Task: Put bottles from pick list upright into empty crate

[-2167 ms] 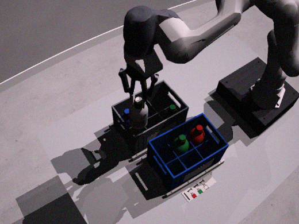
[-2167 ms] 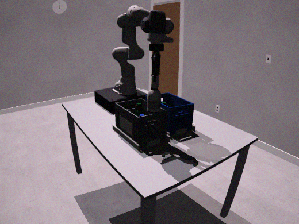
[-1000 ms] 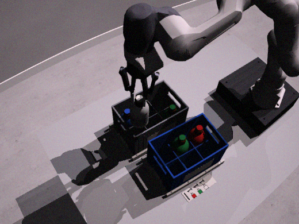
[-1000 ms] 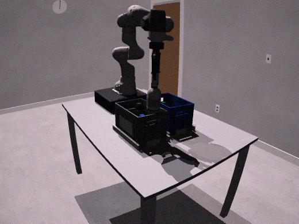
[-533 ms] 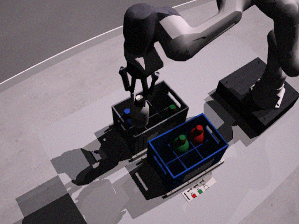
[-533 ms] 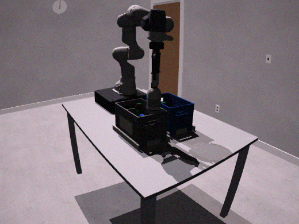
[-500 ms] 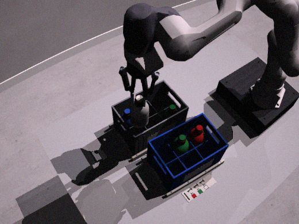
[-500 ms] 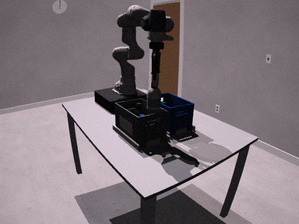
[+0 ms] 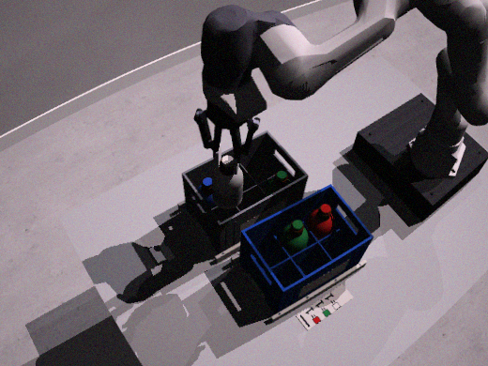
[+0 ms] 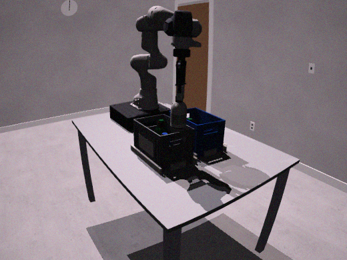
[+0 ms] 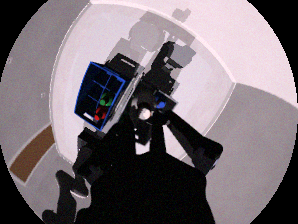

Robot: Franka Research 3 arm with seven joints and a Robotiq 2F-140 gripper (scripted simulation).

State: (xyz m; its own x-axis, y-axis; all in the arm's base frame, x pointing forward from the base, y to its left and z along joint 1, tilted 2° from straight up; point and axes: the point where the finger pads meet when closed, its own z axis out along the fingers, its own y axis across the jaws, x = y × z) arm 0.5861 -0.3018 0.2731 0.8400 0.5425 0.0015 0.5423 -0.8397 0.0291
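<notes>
Now: hand 80 mm above the white-labelled bottle. From my hand the other things lie so: black crate (260 mm below, 90 mm behind, 20 mm to the right); then blue crate (260 mm below, 210 mm to the left, 70 mm behind); then blue-label bottle (250 mm below, 80 mm to the right, 10 mm behind).
</notes>
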